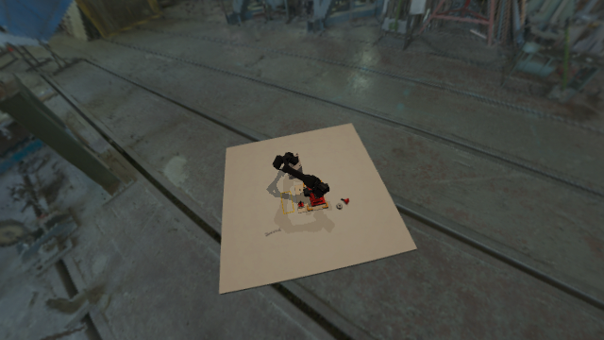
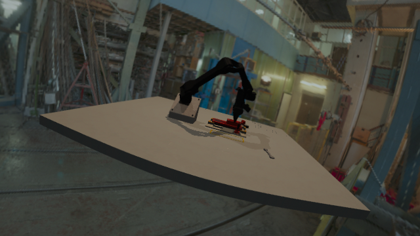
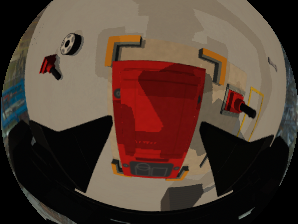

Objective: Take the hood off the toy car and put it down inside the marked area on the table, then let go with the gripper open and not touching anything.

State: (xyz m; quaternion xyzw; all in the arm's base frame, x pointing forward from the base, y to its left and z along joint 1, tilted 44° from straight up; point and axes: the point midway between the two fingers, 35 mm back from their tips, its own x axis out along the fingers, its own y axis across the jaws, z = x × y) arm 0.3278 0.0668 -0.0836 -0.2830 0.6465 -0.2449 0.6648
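The red hood is 10 mm below my gripper tip. Round my gripper tip: wrench: 200 mm ahead, 360 mm to the right, 50 mm below.
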